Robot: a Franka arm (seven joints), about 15 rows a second.
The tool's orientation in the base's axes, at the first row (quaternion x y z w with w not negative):
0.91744, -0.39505, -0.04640, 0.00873
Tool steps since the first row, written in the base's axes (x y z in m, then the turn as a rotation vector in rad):
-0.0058, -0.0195, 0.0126, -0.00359, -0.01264, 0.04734
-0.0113, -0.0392, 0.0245, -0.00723, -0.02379, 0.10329
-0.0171, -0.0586, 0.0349, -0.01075, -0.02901, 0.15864
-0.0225, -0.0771, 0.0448, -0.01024, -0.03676, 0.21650
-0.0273, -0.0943, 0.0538, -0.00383, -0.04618, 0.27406
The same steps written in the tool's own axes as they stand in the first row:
0.0092, 0.0183, -0.0124, 0.00301, 0.01379, -0.04706
0.0188, 0.0364, -0.0242, 0.00424, 0.02704, -0.10266
0.0281, 0.0545, -0.0344, 0.00129, 0.03609, -0.15754
0.0371, 0.0717, -0.0441, 0.00274, 0.04410, -0.21535
0.0456, 0.0875, -0.0530, 0.00945, 0.04897, -0.27344

